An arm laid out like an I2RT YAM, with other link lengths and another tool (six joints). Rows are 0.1 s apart.
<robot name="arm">
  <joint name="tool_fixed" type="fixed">
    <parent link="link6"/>
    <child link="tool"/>
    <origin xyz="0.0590 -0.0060 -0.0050" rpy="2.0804 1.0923 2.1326"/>
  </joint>
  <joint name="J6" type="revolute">
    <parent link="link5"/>
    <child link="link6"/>
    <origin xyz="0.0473 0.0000 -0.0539"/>
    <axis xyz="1 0 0"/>
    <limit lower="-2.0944" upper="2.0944"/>
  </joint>
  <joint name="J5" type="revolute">
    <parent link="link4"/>
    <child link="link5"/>
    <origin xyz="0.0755 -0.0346 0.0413"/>
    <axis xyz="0 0 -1"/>
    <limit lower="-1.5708" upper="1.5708"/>
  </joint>
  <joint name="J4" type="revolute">
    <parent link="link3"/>
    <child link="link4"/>
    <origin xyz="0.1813 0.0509 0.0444"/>
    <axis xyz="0 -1 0"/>
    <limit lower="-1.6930" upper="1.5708"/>
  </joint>
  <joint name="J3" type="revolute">
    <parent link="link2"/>
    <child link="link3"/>
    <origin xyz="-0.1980 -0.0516 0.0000"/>
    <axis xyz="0 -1 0"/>
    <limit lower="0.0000" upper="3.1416"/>
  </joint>
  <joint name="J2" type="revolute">
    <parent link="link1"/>
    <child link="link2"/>
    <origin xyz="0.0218 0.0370 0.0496"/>
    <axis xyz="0 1 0"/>
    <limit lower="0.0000" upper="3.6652"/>
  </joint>
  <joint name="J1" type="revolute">
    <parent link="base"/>
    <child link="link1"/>
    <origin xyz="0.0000 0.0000 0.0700"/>
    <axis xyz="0 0 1"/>
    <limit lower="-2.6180" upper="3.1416"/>
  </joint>
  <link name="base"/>
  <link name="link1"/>
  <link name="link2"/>
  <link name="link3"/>
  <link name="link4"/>
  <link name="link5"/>
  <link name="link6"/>
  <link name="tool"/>
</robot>
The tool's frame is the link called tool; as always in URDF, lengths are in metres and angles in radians.
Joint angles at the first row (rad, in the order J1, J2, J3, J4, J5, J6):
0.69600, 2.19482, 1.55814, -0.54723, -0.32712, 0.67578
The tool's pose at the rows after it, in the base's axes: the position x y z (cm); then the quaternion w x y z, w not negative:
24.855 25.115 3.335 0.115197 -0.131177 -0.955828 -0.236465
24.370 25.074 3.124 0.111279 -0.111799 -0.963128 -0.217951
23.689 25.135 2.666 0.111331 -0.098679 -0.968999 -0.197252
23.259 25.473 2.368 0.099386 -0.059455 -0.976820 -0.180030
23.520 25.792 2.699 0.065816 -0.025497 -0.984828 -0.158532
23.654 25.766 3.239 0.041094 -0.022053 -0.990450 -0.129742
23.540 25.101 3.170 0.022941 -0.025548 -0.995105 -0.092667
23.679 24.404 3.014 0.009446 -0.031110 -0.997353 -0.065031
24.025 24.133 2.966 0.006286 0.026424 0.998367 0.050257
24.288 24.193 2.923 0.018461 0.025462 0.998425 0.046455
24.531 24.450 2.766 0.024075 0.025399 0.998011 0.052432
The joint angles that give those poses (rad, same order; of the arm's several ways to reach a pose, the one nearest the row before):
0.70935, 2.19637, 1.55816, -0.58118, -0.27142, 0.67235
0.72576, 2.19827, 1.55817, -0.60180, -0.24624, 0.63573
0.74865, 2.20818, 1.55774, -0.62045, -0.21954, 0.61780
0.77497, 2.21577, 1.55811, -0.62009, -0.18902, 0.55447
0.79862, 2.21426, 1.57719, -0.62543, -0.11921, 0.49458
0.81922, 2.21424, 1.61264, -0.67043, -0.04101, 0.48848
0.83295, 2.21543, 1.61540, -0.70481, 0.03834, 0.48848
0.83409, 2.22038, 1.61535, -0.72499, 0.09594, 0.48733
0.83409, 2.22419, 1.61538, -0.72082, 0.13638, 0.46940
0.83677, 2.22802, 1.61539, -0.70633, 0.15965, 0.46560
0.83677, 2.23489, 1.61539, -0.68304, 0.16041, 0.46559

